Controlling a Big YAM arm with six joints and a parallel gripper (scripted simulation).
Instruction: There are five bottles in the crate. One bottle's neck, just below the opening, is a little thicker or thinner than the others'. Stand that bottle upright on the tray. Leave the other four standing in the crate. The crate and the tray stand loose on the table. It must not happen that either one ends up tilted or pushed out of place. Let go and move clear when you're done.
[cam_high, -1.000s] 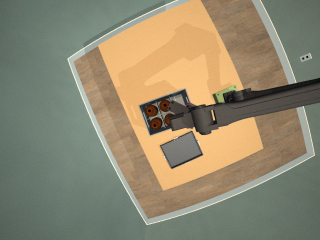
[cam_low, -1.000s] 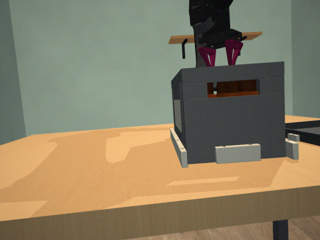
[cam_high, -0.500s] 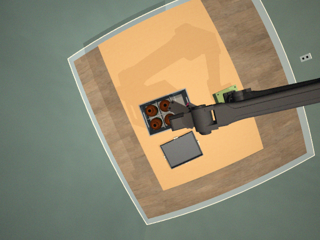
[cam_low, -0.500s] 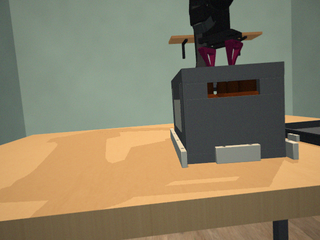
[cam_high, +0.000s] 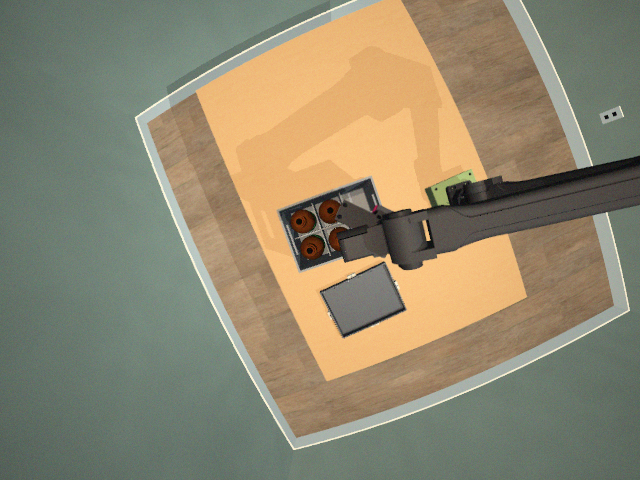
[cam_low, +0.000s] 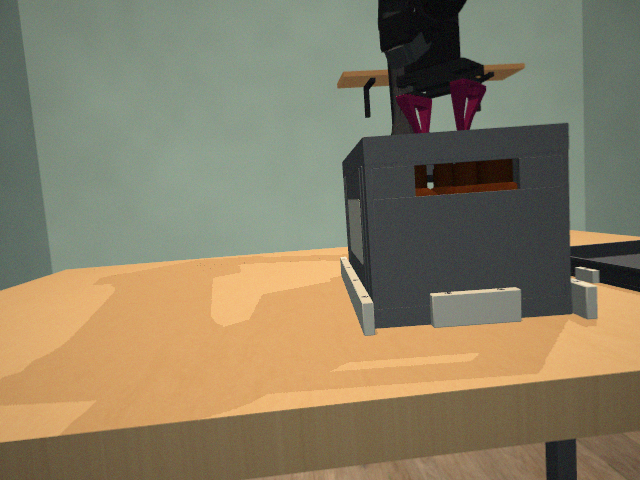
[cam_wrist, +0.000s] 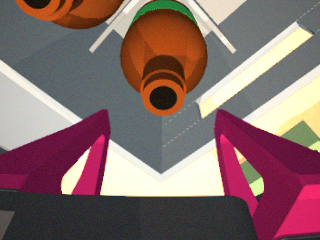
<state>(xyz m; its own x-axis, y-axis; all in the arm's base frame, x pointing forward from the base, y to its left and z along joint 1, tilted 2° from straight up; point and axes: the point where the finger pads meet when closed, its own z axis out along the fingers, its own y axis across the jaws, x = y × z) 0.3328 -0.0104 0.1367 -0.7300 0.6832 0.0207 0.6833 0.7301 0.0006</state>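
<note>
Right now my hand is 90 mm short of the dark grey crate, 40 mm to the left of it and 110 mm above it. The rest, counted from my hand: grey tray (80 mm ahead, 240 mm to the left, 180 mm below).
</note>
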